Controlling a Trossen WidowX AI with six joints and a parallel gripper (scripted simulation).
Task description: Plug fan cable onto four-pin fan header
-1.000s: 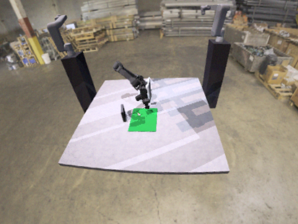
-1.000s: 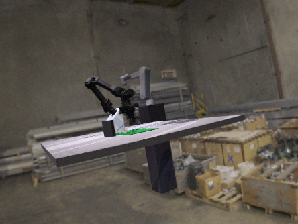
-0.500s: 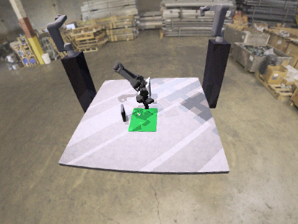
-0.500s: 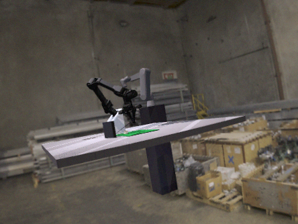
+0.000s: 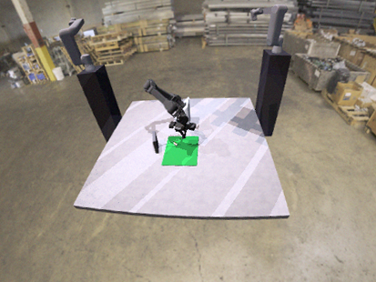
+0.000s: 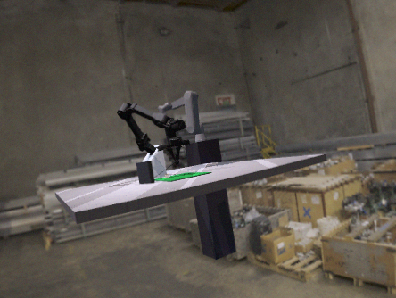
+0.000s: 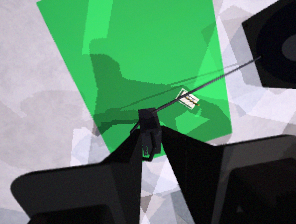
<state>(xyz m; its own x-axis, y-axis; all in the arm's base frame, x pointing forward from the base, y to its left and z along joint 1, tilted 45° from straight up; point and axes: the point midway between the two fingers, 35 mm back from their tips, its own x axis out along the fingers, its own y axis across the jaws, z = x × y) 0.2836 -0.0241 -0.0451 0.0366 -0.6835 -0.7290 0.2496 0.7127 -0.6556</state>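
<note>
My gripper tip is 50 mm short of the green board, 20 mm to the left of it and 110 mm above it. The rest, counted from my gripper tip: dark grey plug (10 mm below); black fan (20 mm ahead, 200 mm to the right, 40 mm below); white fan header (10 mm behind, 70 mm to the right, 100 mm below).
</note>
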